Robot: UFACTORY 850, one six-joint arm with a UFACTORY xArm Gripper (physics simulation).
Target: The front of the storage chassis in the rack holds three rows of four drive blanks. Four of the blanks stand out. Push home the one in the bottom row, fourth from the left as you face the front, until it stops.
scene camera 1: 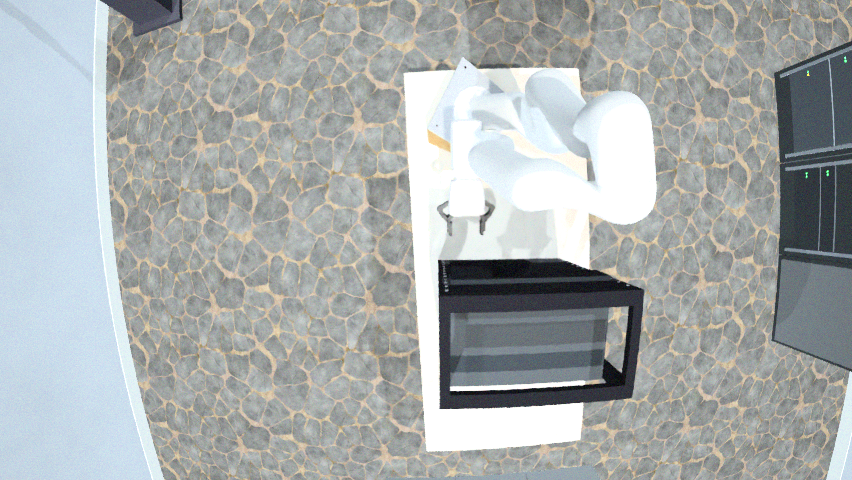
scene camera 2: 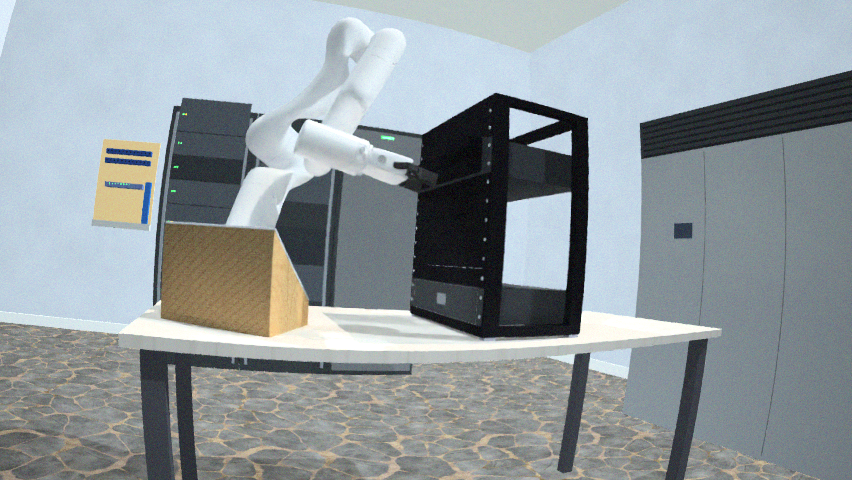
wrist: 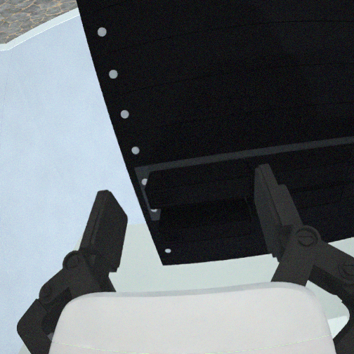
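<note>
The black rack (scene camera 1: 444, 357) (scene camera 2: 577, 238) (wrist: 120, 95) stands on the table. The storage chassis (scene camera 2: 536, 166) (wrist: 300, 146) sits high in it. In the wrist view, which shows the rack upside down, a dark drive blank (wrist: 200, 189) stands out at the chassis's left end in the picture. It appears to be the bottom-row, fourth one; the other blanks are too dark to tell apart. My gripper (scene camera 1: 466, 232) (scene camera 2: 424, 177) (wrist: 183, 193) is open and empty, pointing at the rack front at about chassis height. In the wrist view its fingers straddle that blank's picture; contact cannot be made out.
The white table (scene camera 1: 503, 426) (scene camera 2: 643, 327) carries the rack and a wooden wedge block (scene camera 1: 439, 140) (scene camera 2: 217, 274) near the arm base. A lower unit (scene camera 2: 447, 299) with a pale label fills the rack's bottom. Equipment cabinets (scene camera 1: 813, 298) (scene camera 2: 375, 238) stand beyond the table.
</note>
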